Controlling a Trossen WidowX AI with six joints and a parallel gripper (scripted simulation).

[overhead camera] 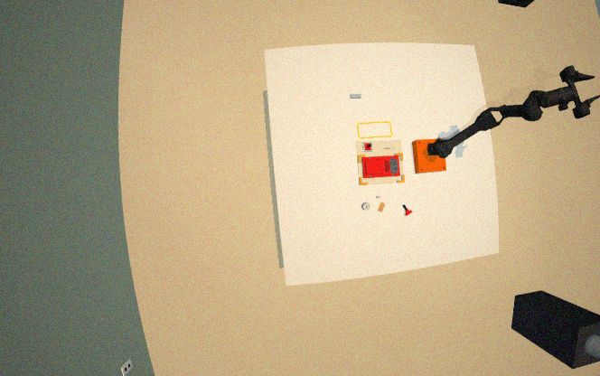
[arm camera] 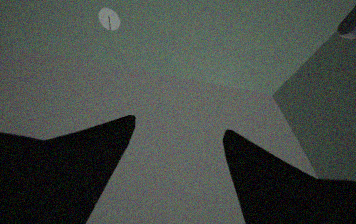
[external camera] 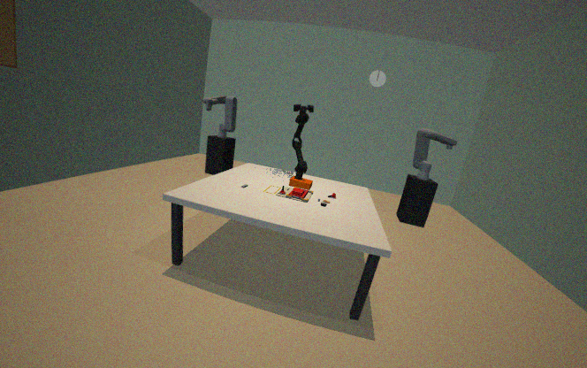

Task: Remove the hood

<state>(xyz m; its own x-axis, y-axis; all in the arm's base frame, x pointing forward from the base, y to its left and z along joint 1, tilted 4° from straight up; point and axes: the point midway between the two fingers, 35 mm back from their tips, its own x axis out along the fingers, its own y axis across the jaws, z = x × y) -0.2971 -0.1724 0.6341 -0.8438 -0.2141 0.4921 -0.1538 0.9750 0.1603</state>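
My gripper tip is 69 cm short of the red hood, 65 cm above it and 24 cm to the right of it. The rest, counted from my gripper tip: tan hood piece (69 cm below, 66 cm ahead, 45 cm to the left).
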